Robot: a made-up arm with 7 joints. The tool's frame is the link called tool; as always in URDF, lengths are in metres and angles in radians. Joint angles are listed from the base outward. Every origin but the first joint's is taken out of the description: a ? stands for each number. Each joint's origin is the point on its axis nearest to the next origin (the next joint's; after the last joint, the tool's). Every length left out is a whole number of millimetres.
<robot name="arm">
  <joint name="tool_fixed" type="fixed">
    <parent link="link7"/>
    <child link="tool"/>
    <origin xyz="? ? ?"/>
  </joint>
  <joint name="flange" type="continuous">
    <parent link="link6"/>
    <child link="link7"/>
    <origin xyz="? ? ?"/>
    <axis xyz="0 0 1"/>
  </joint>
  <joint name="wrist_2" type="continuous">
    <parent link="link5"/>
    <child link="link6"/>
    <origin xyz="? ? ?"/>
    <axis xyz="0 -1 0"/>
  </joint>
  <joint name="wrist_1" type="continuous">
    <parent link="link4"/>
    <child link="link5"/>
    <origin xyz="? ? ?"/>
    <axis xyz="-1 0 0"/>
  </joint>
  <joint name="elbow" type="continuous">
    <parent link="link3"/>
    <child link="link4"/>
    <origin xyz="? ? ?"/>
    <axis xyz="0 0 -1"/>
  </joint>
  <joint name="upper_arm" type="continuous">
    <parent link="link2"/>
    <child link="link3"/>
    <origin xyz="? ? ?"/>
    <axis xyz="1 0 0"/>
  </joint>
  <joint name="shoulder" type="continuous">
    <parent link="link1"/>
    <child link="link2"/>
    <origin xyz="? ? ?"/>
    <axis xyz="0 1 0"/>
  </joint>
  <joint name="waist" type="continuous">
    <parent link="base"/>
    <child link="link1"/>
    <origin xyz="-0.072 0 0.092"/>
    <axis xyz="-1 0 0"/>
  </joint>
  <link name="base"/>
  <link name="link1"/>
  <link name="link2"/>
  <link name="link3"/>
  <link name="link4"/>
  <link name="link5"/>
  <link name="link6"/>
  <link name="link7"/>
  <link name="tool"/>
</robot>
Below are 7 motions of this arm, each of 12 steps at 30 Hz.
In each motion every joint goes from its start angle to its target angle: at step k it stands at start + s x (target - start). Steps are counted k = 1, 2, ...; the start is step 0. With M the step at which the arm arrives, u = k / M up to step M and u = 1 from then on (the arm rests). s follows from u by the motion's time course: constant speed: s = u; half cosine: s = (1 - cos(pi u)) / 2; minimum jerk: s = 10 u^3 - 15 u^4 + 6 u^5.
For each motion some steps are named. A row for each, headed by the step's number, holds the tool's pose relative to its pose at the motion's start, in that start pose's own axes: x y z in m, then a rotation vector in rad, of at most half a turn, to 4 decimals.
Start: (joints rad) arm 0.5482 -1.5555 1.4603 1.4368 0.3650 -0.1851 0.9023
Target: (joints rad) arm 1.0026 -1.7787 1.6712 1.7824 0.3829 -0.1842 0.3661
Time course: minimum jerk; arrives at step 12
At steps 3, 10, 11, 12:
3: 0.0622 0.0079 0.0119 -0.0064 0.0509 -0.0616
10: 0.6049 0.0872 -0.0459 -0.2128 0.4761 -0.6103
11: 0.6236 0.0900 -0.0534 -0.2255 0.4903 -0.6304
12: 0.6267 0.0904 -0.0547 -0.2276 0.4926 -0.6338

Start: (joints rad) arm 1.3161 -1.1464 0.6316 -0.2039 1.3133 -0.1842 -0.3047
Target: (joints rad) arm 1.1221 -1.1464 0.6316 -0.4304 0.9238 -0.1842 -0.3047
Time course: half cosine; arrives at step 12
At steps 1, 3, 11, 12:
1: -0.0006 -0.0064 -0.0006 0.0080 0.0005 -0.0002
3: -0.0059 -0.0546 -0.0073 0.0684 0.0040 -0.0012
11: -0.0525 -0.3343 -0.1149 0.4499 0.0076 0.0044
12: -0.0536 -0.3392 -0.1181 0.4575 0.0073 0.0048

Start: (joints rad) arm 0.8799 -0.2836 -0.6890 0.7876 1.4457 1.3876 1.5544
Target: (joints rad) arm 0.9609 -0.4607 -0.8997 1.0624 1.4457 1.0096 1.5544
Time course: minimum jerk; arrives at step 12
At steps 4, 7, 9, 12:
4: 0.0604 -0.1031 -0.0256 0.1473 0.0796 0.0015
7: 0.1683 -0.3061 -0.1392 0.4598 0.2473 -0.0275
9: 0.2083 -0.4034 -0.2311 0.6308 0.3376 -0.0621
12: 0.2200 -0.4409 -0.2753 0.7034 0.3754 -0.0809

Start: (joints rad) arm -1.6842 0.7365 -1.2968 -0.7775 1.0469 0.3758 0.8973
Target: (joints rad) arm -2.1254 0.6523 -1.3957 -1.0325 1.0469 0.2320 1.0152
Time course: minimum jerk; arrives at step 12
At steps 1, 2, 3, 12:
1: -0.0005 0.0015 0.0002 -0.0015 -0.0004 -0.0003
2: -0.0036 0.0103 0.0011 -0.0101 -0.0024 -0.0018
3: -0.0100 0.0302 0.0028 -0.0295 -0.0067 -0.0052
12: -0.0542 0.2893 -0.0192 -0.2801 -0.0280 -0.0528

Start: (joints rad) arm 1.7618 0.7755 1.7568 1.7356 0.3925 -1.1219 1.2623
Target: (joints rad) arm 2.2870 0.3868 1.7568 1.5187 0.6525 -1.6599 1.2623
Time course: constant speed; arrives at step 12
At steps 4, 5, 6, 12:
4: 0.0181 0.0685 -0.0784 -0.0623 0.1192 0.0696
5: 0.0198 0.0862 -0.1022 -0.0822 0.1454 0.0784
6: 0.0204 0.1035 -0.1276 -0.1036 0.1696 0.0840
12: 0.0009 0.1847 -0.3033 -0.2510 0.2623 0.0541

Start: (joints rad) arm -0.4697 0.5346 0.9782 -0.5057 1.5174 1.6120 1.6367
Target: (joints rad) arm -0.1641 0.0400 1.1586 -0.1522 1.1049 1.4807 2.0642
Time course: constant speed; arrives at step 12
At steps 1, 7, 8, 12:
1: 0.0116 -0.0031 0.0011 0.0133 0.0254 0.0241
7: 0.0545 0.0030 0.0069 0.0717 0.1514 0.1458
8: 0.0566 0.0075 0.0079 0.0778 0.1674 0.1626
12: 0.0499 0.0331 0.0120 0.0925 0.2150 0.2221

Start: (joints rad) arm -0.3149 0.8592 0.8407 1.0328 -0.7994 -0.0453 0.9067
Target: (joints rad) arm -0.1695 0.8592 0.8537 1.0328 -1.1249 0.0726 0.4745
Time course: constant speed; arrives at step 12
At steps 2, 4, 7, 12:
2: -0.0549 -0.0069 -0.0018 0.0063 -0.0716 -0.0644
4: -0.1094 -0.0147 -0.0071 0.0180 -0.1426 -0.1286
7: -0.1896 -0.0282 -0.0216 0.0461 -0.2474 -0.2240
12: -0.3175 -0.0556 -0.0631 0.1207 -0.4149 -0.3792

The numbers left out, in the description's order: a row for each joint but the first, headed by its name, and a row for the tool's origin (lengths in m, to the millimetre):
tool: 0.016 0.064 0
flange: 0.093 0 0.604
wrist_2: 0 -0.141 0.266
wrist_1: -0.118 0.111 0
elbow: 0 -0.103 0.105
upper_arm: -0.074 0 -0.118
shoulder: 0 -0.121 -0.074

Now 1 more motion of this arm.
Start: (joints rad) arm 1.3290 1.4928 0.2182 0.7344 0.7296 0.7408 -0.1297
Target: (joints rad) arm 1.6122 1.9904 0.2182 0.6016 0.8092 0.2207 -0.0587
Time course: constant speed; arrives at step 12
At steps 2, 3, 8, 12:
2: 0.0959 0.0554 -0.0278 -0.0632 0.1466 0.0542
3: 0.1420 0.0830 -0.0482 -0.0938 0.2211 0.0797
8: 0.3429 0.2110 -0.2108 -0.2343 0.6056 0.1940
12: 0.4516 0.2912 -0.4004 -0.3301 0.9244 0.2722

